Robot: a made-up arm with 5 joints.
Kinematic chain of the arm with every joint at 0, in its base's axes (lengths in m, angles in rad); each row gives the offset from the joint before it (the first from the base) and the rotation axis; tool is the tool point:
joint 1: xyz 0 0 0.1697 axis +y
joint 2: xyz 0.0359 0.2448 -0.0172 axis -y
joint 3: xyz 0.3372 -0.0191 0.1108 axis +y
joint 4: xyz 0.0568 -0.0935 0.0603 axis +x
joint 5: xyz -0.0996 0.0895 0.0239 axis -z
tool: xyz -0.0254 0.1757 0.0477
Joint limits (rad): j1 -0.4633..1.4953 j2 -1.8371..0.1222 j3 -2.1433..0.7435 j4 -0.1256..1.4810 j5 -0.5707..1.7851
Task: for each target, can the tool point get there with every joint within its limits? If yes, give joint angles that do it. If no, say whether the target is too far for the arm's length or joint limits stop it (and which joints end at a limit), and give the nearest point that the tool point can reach.
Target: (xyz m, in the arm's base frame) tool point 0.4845 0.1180 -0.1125
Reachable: yes | joints -0.0606 -1.3725 -0.3707 1.2050 1.3835
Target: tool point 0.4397 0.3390 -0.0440
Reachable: yes | joints 0.4329 -0.8012 -0.2661 0.3774 0.5734
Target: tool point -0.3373 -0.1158 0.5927
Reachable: no: joint limits stop it (at a limit: joint 1, joint 2, joint 4) | nearest point -0.0694 0.0841 0.5282 | short by 0.340 m
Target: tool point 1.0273 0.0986 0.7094
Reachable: no: too far | nearest point 0.6229 0.1195 0.4886 | short by 0.461 m
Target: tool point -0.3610 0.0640 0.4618
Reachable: no: joint limits stop it (at a limit: joint 1, joint 3, joint 4, joint 5) | nearest point -0.1989 0.0809 0.3078 | short by 0.224 m
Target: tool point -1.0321 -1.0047 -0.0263
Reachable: no: too far | nearest point -0.6417 0.0802 -0.0133 | short by 1.153 m
